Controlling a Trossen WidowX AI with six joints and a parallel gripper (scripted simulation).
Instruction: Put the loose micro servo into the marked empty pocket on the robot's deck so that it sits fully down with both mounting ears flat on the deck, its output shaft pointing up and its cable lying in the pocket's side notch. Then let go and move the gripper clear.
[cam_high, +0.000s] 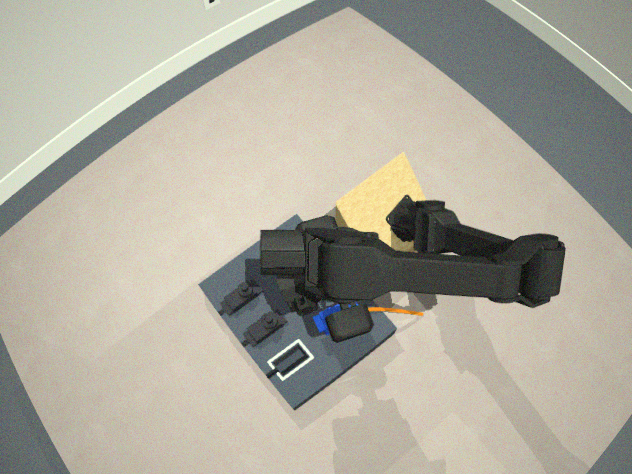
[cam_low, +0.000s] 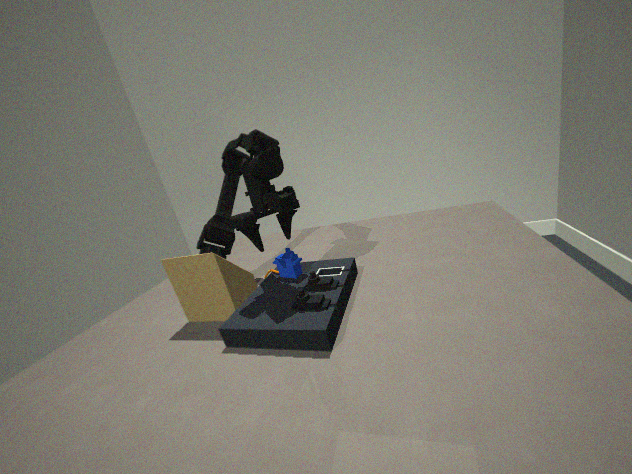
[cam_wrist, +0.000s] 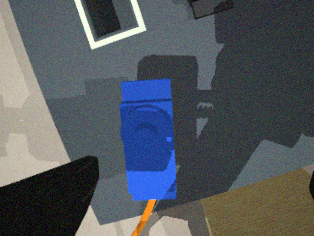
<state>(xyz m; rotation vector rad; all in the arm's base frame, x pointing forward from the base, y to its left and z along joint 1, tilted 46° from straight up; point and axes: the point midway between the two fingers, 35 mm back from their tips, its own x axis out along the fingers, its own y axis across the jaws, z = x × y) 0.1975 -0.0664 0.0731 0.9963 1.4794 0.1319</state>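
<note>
My gripper tip is now 50 mm to the left of the dark grey deck and 120 mm above it.
</note>
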